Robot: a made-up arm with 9 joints. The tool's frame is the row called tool. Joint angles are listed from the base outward.
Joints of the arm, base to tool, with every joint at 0 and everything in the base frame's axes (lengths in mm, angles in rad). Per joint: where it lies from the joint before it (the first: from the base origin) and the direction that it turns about. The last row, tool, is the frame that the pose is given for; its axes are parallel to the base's.
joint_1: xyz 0 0 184 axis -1 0 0
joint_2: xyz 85 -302 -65 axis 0 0 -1
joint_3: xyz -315 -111 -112 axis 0 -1 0
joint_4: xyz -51 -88 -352 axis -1 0 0
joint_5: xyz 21 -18 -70 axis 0 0 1
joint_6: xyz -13 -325 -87 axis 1 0 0
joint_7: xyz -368 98 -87 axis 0 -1 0
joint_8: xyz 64 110 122 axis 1 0 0
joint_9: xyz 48 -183 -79 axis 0 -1 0
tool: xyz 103 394 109
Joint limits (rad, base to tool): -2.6..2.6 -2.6..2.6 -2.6..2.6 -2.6..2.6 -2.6..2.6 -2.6..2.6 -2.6..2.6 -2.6..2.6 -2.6..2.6
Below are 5 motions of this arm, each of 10 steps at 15 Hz.
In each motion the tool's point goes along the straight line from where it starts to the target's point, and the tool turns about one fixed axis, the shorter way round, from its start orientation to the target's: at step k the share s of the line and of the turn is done. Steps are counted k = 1, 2, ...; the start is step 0. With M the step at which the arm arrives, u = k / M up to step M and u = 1 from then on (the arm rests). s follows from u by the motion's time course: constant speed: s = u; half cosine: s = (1 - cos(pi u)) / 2; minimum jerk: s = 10 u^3 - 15 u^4 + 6 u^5.
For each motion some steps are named. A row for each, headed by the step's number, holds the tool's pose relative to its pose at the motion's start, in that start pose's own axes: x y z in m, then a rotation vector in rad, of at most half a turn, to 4 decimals.
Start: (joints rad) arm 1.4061 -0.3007 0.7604 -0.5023 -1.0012 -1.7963 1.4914 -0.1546 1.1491
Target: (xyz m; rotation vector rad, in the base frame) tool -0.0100 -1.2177 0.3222 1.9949 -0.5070 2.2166
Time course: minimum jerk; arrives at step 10
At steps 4, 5, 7, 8, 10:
4: -0.0876 0.0112 -0.0401 0.1047 -0.6998 -0.3612
5: -0.1381 0.0176 -0.0632 0.1650 -1.1022 -0.5689
7: -0.2311 0.0294 -0.1058 0.2761 -1.8449 -0.9523
8: -0.2601 0.0331 -0.1191 0.3108 -2.0767 -1.0719
10: -0.2761 0.0352 -0.1265 0.3299 -2.2044 -1.1378

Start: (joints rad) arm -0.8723 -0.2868 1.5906 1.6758 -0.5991 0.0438 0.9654 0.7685 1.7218
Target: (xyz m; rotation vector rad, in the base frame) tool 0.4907 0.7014 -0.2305 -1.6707 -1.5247 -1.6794
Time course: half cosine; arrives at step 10
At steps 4, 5, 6, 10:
4: 0.0907 0.1142 -0.1683 -0.1257 0.4491 0.2790
5: 0.1313 0.1652 -0.2435 -0.1820 0.6499 0.4038
6: 0.1719 0.2163 -0.3188 -0.2382 0.8507 0.5285
10: 0.2626 0.3304 -0.4871 -0.3639 1.2998 0.8075

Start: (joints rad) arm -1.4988 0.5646 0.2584 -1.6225 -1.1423 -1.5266 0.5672 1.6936 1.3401
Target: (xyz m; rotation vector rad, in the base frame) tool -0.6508 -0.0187 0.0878 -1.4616 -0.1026 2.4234
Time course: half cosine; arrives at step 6
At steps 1, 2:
1: 0.0140 0.0154 0.0111 0.0244 -0.0046 -0.0075
2: 0.0524 0.0576 0.0415 0.0910 -0.0171 -0.0279

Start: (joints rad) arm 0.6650 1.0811 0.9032 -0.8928 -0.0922 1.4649 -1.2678 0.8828 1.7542
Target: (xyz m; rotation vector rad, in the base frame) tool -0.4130 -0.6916 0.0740 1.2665 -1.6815 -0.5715
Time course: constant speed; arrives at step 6
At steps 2, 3, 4, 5, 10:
2: -0.0139 0.0159 -0.0253 -0.0365 -0.2345 0.1191
3: -0.0209 0.0238 -0.0380 -0.0547 -0.3518 0.1786
4: -0.0279 0.0317 -0.0506 -0.0729 -0.4691 0.2381
5: -0.0349 0.0396 -0.0633 -0.0912 -0.5864 0.2977
10: -0.0418 0.0476 -0.0759 -0.1094 -0.7036 0.3572

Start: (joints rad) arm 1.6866 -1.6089 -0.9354 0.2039 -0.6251 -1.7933 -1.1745 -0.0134 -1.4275
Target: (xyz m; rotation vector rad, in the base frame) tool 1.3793 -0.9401 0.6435 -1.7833 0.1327 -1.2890
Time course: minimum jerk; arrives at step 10
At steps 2, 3, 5, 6, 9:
2: -0.0878 -0.0236 0.0348 0.0209 0.0229 0.1046
3: -0.2471 -0.0666 0.0978 0.0589 0.0646 0.2945
5: -0.7576 -0.2041 0.3000 0.1806 0.1979 0.9031
6: -1.0342 -0.2786 0.4095 0.2465 0.2702 1.2328
9: -1.5023 -0.4047 0.5948 0.3581 0.3925 1.7907

